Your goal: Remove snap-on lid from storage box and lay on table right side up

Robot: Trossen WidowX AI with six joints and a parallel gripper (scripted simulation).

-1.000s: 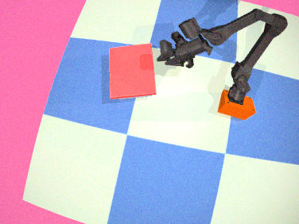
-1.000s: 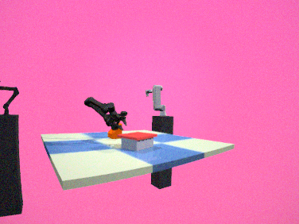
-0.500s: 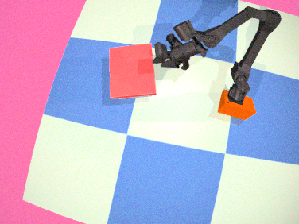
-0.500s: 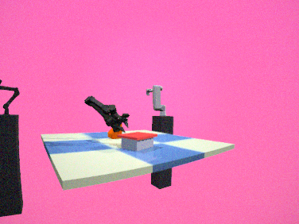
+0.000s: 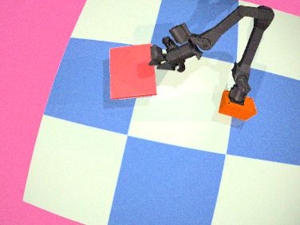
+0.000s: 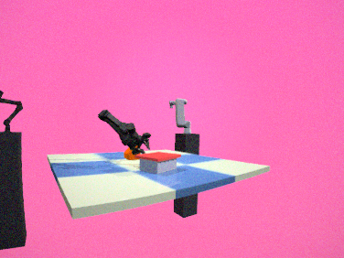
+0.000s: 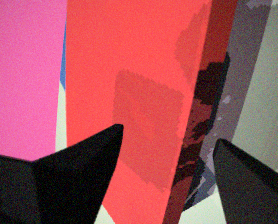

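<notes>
Now: the red lid 80 mm ahead of my gripper tip, 30 mm to the left of it and 10 mm below it. The rest, counted from my gripper tip: grey storage box: 80 mm ahead, 30 mm to the left, 50 mm below.
</notes>
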